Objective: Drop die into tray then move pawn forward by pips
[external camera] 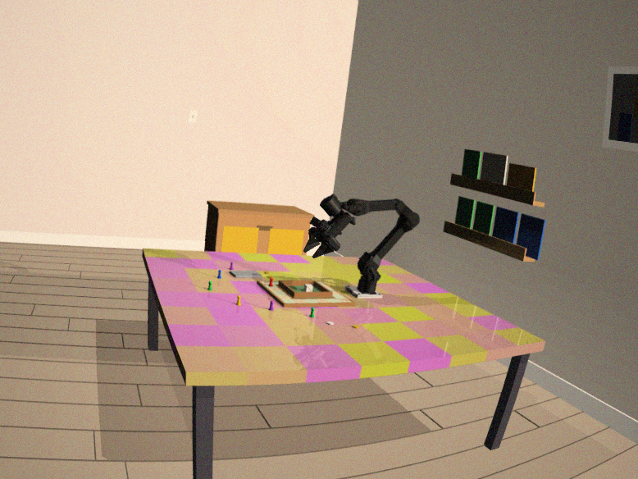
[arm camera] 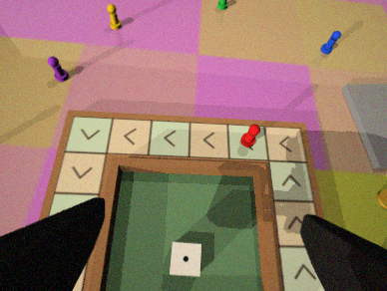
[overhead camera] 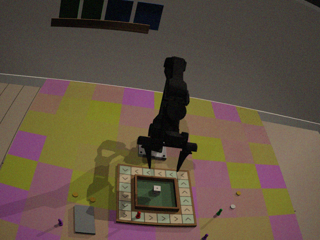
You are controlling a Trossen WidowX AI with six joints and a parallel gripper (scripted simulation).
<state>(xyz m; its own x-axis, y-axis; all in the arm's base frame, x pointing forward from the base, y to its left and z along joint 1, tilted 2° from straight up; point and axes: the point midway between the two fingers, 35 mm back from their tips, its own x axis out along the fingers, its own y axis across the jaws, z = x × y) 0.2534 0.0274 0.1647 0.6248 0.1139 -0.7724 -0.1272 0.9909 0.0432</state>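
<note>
Right now the red pawn is 13 cm below my gripper tip, 12 cm ahead of it and 5 cm to the right of it. Round my gripper tip: grey slab (22 cm to the right, 19 cm ahead, 15 cm below); then green dice tray (15 cm below); then white die (13 cm below, 2 cm behind).
</note>
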